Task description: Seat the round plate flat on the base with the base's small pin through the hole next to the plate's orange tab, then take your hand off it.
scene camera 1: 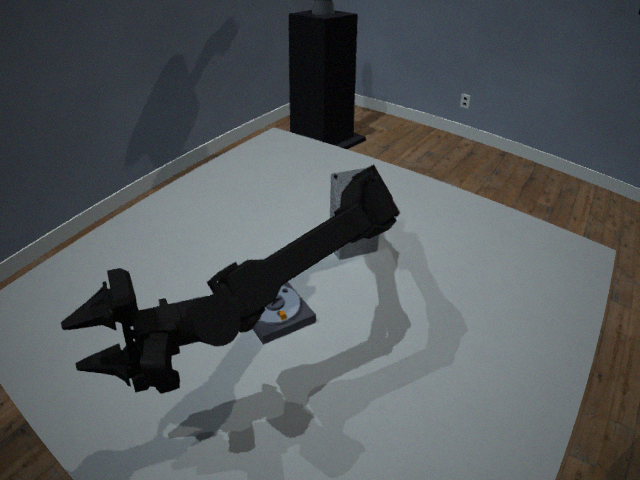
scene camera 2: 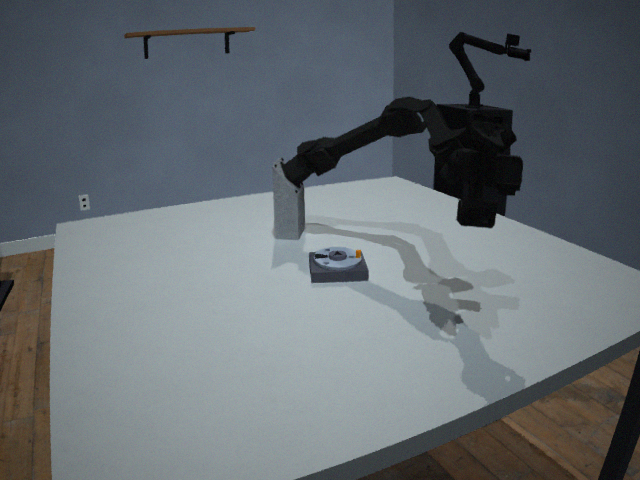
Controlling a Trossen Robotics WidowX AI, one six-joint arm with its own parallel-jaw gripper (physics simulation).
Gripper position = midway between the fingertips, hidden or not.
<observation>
In view: my gripper [scene camera 1: 68, 347], a round light-grey plate [scene camera 1: 291, 307] and a dark square base [scene camera 1: 266, 333].
The round light-grey plate also shows in scene camera 2 [scene camera 2: 321, 258]. My gripper is seen too in scene camera 2 [scene camera 2: 497, 174]. The dark square base is seen too in scene camera 2 [scene camera 2: 359, 273].
</observation>
